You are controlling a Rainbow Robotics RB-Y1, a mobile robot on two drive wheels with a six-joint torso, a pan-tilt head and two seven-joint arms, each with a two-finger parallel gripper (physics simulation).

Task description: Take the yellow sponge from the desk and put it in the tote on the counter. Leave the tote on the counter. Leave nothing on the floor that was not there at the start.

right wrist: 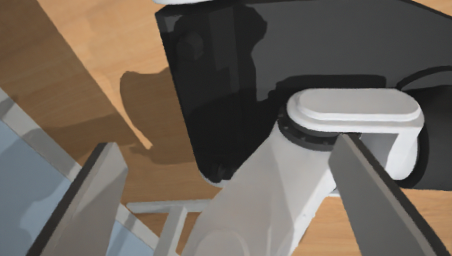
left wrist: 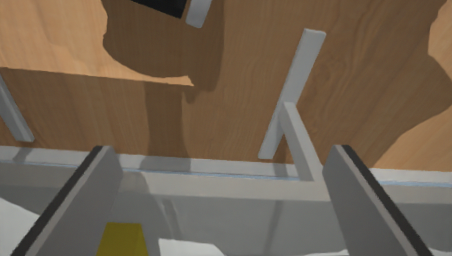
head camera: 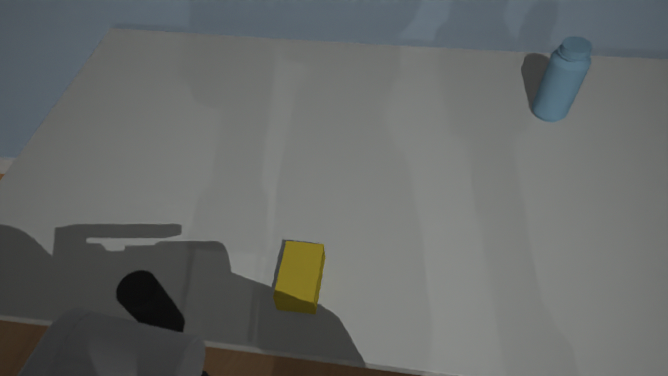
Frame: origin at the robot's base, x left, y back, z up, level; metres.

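Seen in the pictures: left gripper, fingertip midpoint: (left wrist: pixel 222 159); right gripper, fingertip midpoint: (right wrist: pixel 228 152).
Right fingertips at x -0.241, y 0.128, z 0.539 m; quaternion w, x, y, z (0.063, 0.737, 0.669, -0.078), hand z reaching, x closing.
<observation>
A point is followed by its place in that frame.
The yellow sponge (head camera: pixel 300 275) {x 0.229, y -0.171, z 0.765 m} (left wrist: pixel 122 241) {x 0.239, y -0.126, z 0.740 m} lies flat on the grey desk (head camera: pixel 350 160) {x 0.253, y -0.454, z 0.720 m} (left wrist: pixel 220 190) {x 0.317, y -0.043, z 0.713 m}, near its front edge in the head view. In the left wrist view part of it shows at the bottom, nearer the left-hand finger. My left gripper (left wrist: pixel 222 159) {x 0.275, y 0.062, z 0.768 m} is open and empty, apart from the sponge; its fingers do not show in the head view, where part of my left arm (head camera: pixel 120 345) {x 0.250, y 0.067, z 1.060 m} is at the bottom left. My right gripper (right wrist: pixel 228 152) {x -0.241, y 0.128, z 0.539 m} is open and empty, with the robot's own body behind it. The tote and the counter do not show.
A blue bottle (head camera: pixel 561 85) {x -0.084, y -0.682, z 0.819 m} stands at the desk's back right. In the left wrist view a desk leg's foot (left wrist: pixel 296 75) rests on the wooden floor (left wrist: pixel 225 120) {x 0.543, y -0.503, z 0.000 m}. The robot's black base (right wrist: pixel 320 55) {x -0.127, y 0.237, z 0.169 m} and white body part (right wrist: pixel 255 200) {x -0.068, y 0.131, z 0.456 m} show in the right wrist view.
</observation>
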